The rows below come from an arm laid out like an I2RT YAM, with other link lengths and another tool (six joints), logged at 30 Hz.
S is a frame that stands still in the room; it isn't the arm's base.
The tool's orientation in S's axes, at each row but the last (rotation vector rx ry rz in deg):
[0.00 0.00 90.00]
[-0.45 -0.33 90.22]
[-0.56 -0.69 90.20]
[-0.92 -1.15 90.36]
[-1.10 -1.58 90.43]
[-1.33 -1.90 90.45]
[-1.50 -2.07 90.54]
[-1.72 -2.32 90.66]
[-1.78 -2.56 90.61]
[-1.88 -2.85 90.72]
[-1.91 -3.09 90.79]
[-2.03 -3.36 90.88]
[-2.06 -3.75 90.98]
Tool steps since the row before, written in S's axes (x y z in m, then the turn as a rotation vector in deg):
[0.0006 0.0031 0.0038 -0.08 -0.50 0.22]
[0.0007 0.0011 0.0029 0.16 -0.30 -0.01]
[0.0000 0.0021 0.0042 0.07 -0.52 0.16]
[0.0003 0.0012 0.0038 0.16 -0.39 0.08]
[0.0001 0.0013 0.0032 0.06 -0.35 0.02]
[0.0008 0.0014 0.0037 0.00 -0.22 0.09]
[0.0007 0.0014 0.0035 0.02 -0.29 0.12]
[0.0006 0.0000 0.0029 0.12 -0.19 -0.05]
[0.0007 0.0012 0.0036 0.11 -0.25 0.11]
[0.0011 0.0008 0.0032 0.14 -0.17 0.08]
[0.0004 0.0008 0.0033 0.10 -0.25 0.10]
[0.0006 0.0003 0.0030 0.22 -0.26 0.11]
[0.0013 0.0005 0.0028 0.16 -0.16 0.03]
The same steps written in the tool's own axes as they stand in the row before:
[0.0031 -0.0006 0.0038 -0.50 0.08 0.22]
[0.0011 -0.0007 0.0029 -0.30 -0.16 -0.01]
[0.0021 -0.0001 0.0042 -0.52 -0.07 0.16]
[0.0012 -0.0004 0.0038 -0.39 -0.16 0.08]
[0.0013 -0.0002 0.0032 -0.35 -0.06 0.02]
[0.0014 -0.0009 0.0037 -0.22 0.00 0.09]
[0.0014 -0.0009 0.0035 -0.29 -0.02 0.12]
[0.0000 -0.0007 0.0029 -0.19 -0.12 -0.05]
[0.0012 -0.0009 0.0036 -0.25 -0.11 0.11]
[0.0008 -0.0013 0.0031 -0.17 -0.14 0.07]
[0.0008 -0.0006 0.0033 -0.25 -0.10 0.10]
[0.0003 -0.0008 0.0030 -0.26 -0.22 0.10]
[0.0005 -0.0015 0.0027 -0.16 -0.16 0.02]

